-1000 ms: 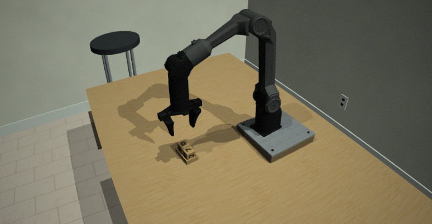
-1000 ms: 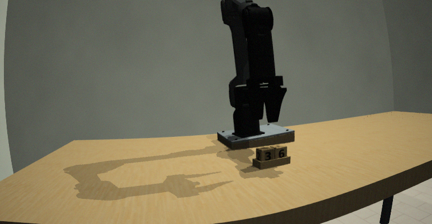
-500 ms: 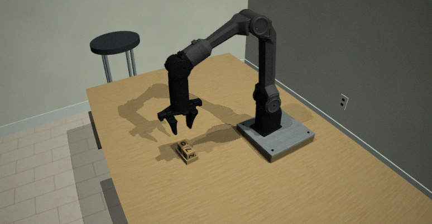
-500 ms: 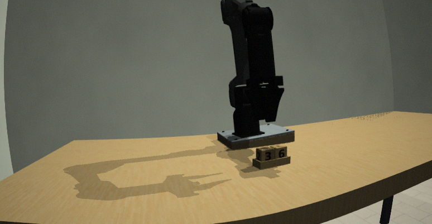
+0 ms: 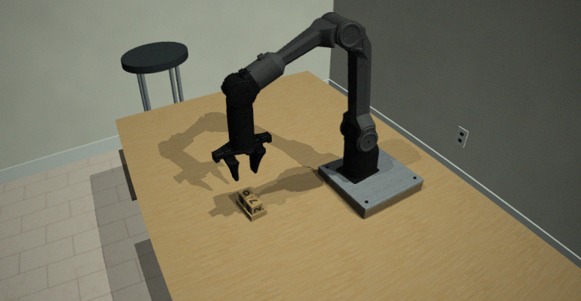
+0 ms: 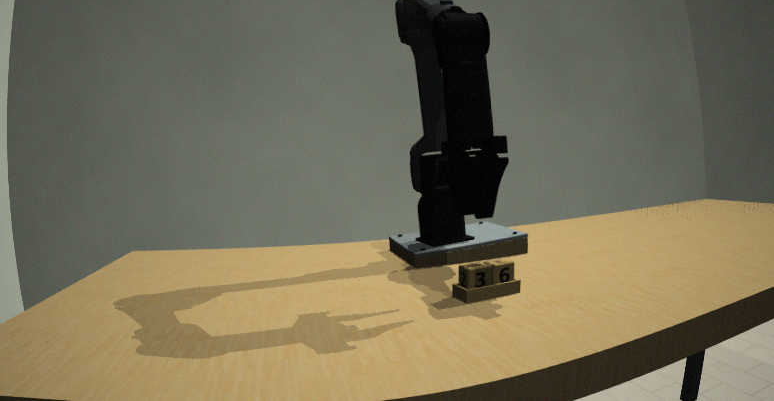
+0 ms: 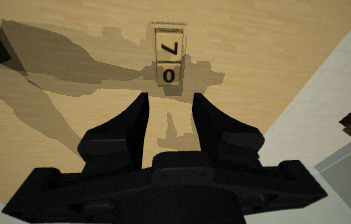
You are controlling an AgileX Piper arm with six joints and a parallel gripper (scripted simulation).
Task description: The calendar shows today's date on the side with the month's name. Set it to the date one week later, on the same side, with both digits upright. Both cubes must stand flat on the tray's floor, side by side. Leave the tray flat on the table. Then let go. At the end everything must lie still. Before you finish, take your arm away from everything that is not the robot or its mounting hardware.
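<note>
The small wooden tray lies 2 cm to the left of my hand and 10 cm below it.
</note>
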